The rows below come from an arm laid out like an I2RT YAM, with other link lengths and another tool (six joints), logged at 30 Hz.
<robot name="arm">
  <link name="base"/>
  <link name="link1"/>
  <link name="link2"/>
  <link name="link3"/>
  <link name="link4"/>
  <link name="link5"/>
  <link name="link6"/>
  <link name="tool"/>
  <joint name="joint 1" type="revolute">
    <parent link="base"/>
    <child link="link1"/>
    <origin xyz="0 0 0.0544"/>
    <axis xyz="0 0 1"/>
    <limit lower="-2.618" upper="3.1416"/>
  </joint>
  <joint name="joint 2" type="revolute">
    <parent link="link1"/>
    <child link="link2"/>
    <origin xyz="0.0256 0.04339 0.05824"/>
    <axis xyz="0 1 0"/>
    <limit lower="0" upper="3.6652"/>
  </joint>
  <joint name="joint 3" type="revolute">
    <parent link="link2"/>
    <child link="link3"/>
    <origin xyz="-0.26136 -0.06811 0"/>
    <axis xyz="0 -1 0"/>
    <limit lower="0" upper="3.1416"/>
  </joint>
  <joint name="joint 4" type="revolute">
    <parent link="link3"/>
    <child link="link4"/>
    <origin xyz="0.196 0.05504 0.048"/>
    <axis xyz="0 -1 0"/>
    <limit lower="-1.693" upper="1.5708"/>
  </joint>
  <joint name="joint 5" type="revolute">
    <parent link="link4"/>
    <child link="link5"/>
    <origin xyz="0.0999 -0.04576 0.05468"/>
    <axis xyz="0 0 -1"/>
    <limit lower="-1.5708" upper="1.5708"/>
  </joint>
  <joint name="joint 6" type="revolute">
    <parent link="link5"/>
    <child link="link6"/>
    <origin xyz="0.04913 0 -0.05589"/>
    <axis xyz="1 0 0"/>
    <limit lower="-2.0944" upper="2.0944"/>
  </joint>
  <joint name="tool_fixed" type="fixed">
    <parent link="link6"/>
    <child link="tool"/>
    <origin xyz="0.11 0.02 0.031" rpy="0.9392 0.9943 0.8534"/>
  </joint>
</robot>
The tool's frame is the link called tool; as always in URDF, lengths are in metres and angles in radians.
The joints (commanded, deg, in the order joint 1, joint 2, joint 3, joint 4, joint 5, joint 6), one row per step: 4.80, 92.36, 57.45, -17.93, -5.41, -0.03; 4.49, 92.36, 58.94, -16.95, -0.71, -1.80; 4.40, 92.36, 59.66, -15.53, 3.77, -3.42; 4.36, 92.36, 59.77, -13.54, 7.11, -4.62; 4.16, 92.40, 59.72, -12.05, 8.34, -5.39; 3.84, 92.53, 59.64, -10.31, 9.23, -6.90; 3.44, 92.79, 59.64, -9.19, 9.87, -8.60; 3.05, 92.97, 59.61, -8.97, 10.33, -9.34; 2.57, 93.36, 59.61, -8.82, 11.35, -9.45; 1.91, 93.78, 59.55, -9.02, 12.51, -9.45; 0.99, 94.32, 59.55, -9.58, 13.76, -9.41; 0.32, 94.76, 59.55, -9.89, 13.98, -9.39; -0.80, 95.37, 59.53, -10.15, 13.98, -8.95; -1.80, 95.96, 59.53, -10.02, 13.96, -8.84; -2.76, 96.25, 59.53, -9.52, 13.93, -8.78; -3.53, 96.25, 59.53, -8.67, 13.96, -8.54; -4.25, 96.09, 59.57, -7.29, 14.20, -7.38; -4.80, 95.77, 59.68, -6.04, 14.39, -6.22; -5.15, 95.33, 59.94, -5.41, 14.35, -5.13; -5.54, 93.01, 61.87, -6.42, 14.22, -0.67
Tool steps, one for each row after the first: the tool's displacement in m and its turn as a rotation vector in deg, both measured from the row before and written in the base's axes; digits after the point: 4 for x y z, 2 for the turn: 0.0119, -0.0133, 0.0106, -4.56, -2.94, -1.84; 0.0088, -0.0116, 0.0081, -4.28, -2.43, -1.78; 0.0071, -0.0085, 0.0070, -3.10, -2.23, -1.43; 0.0043, -0.0043, 0.0044, -1.31, -1.40, -0.52; 0.0045, -0.0039, 0.0043, -1.60, -1.41, 0.08; 0.0030, -0.0039, 0.0016, -1.63, -0.68, 0.27; 0.0005, -0.0039, -0.0010, -0.85, 0.07, -0.24; 0.0007, -0.0065, -0.0022, -0.78, 0.22, -1.16; -0.0006, -0.0084, -0.0041, -0.82, 0.65, -1.51; -0.0017, -0.0106, -0.0057, -0.86, 1.07, -1.85; -0.0010, -0.0058, -0.0042, -0.15, 0.74, -0.84; -0.0012, -0.0087, -0.0053, 0.30, 0.78, -1.42; -0.0001, -0.0076, -0.0037, 0.10, 0.43, -1.06; 0.0008, -0.0073, -0.0003, 0.05, -0.23, -0.98; 0.0018, -0.0062, 0.0031, 0.09, -0.91, -0.96; 0.0034, -0.0070, 0.0068, 0.50, -1.90, -1.68; 0.0032, -0.0057, 0.0082, 0.54, -2.01, -1.46; 0.0021, -0.0034, 0.0078, 0.68, -1.67, -1.02; 0.0024, -0.0052, 0.0289, 3.01, -4.64, -3.02
